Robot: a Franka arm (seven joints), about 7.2 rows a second.
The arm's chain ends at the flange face. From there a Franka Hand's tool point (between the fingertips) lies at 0.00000 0.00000 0.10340 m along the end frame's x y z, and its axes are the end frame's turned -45 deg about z.
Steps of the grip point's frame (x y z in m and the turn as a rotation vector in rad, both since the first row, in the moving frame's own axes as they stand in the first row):
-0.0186 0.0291 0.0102 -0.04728 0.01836 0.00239
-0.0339 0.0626 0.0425 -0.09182 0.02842 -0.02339
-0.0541 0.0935 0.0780 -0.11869 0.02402 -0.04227
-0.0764 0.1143 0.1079 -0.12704 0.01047 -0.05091
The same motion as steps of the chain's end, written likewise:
0.0026 0.0316 0.0103 -0.02045 0.04641 0.00239
0.0115 0.0637 0.0430 -0.04483 0.08502 -0.02339
0.0173 0.0977 0.0788 -0.06694 0.10091 -0.04227
0.0166 0.1266 0.1087 -0.08243 0.09723 -0.05091

